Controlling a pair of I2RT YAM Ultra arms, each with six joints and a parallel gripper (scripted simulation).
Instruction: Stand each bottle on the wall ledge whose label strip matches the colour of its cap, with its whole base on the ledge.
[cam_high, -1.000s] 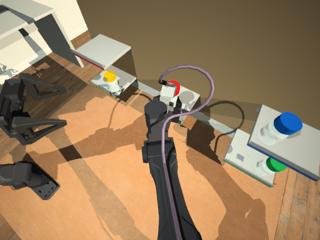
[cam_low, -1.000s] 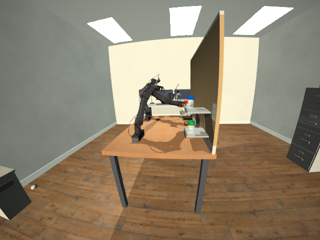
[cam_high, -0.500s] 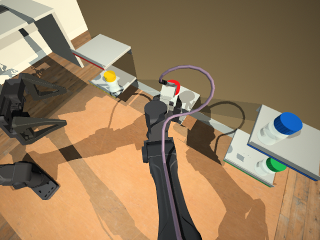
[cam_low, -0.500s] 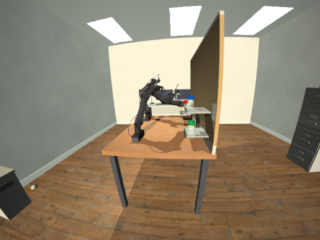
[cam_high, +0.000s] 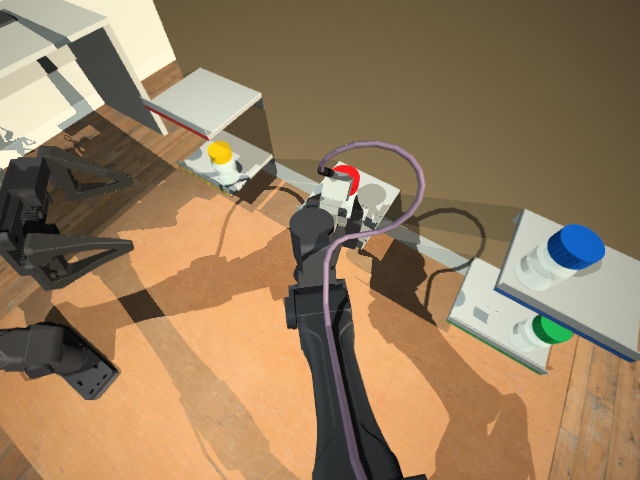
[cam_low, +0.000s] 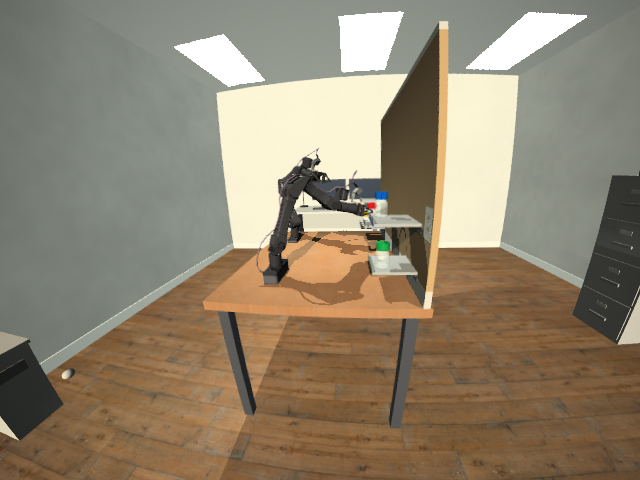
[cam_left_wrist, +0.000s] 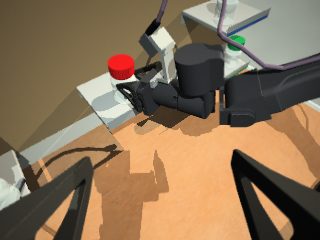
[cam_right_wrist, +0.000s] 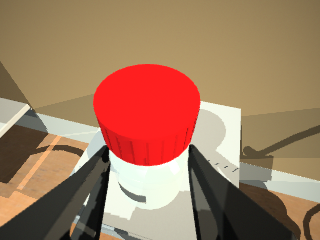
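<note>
My right hand is 10 mm short of the red-capped bottle and 10 mm above it. From my right hand the other things lie so: yellow-capped bottle: 340 mm to the left, 120 mm below, 40 mm ahead; then blue-capped bottle: 330 mm to the right, 70 mm above, 20 mm behind; then brown wall: 190 mm above, 150 mm ahead, 20 mm to the right.
Now: the red-capped bottle 280 mm ahead of my left hand, 190 mm below it and 150 mm to the right of it. Round my left hand: yellow-capped bottle: 300 mm below, 300 mm ahead, 190 mm to the left; then blue-capped bottle: 490 mm to the right, 250 mm ahead, 110 mm below; then brown wall: 420 mm ahead, 170 mm to the right, 10 mm above.
</note>
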